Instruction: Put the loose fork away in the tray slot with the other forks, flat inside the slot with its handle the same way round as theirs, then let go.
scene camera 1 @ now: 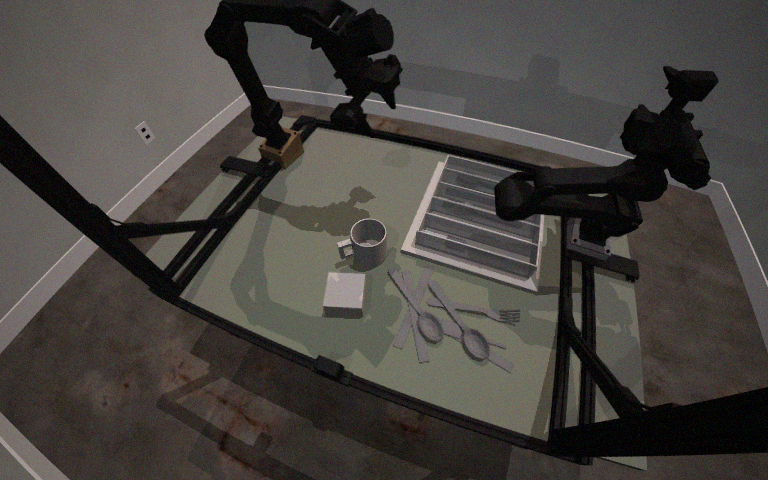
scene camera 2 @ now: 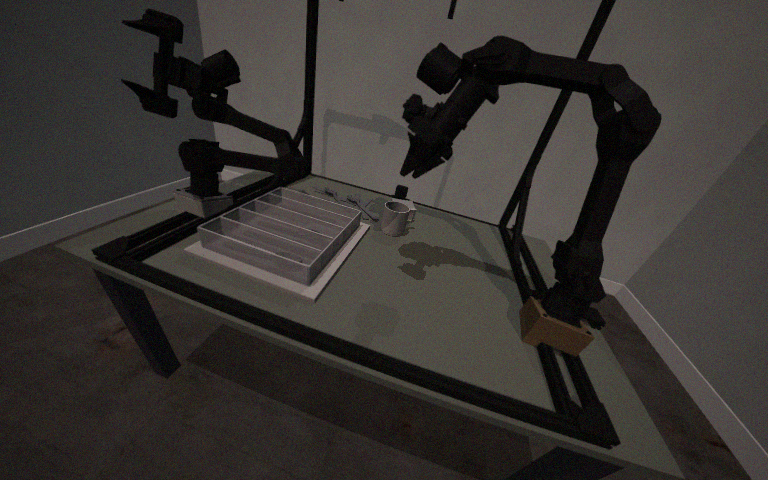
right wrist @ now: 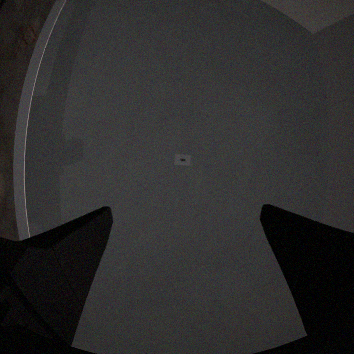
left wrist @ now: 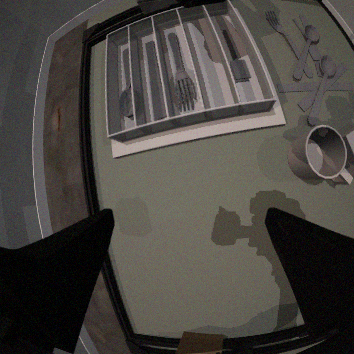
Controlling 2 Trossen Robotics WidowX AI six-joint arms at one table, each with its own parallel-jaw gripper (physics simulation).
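The loose fork lies on the table among crossed cutlery; a spoon's handle crosses its handle. The clear tray has five slots. In the left wrist view, forks lie in the middle slot, tines toward the near wall and handles toward the far end. My left gripper is open and empty, high above the table beside the tray. My right gripper is open and empty, raised beyond the tray and facing a wall.
Spoons and flat pieces cross beside the loose fork. A mug and a white box stand nearby. In the tray, a spoon and a spatula occupy the outer slots. The tray rests on a white board.
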